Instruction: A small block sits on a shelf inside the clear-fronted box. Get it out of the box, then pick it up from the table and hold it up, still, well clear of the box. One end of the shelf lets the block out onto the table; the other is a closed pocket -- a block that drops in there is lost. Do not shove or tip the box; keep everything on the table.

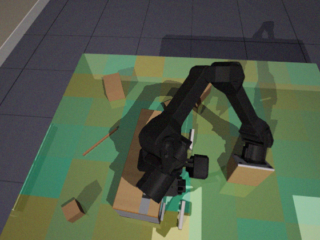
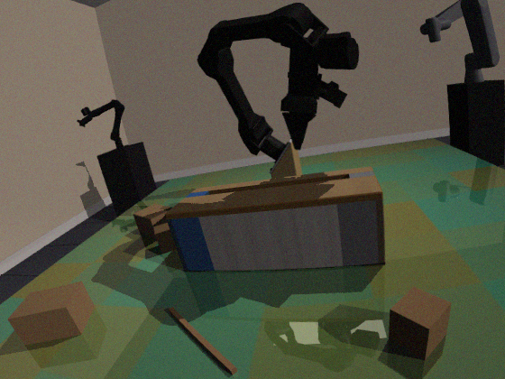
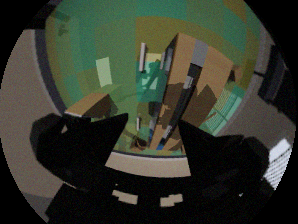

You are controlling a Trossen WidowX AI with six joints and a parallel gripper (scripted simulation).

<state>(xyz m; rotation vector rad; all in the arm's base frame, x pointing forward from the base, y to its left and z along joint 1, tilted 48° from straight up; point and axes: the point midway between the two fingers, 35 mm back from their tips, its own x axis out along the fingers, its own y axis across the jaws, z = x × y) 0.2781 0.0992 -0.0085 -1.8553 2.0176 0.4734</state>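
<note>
Right now the wooden box is 12 cm below my gripper tip, 6 cm to the right of it and 5 cm ahead of it. Round my gripper tip: thin brown stick (32 cm ahead, 18 cm below, 17 cm to the right); then block (10 cm below, 7 cm to the right, 6 cm ahead).
</note>
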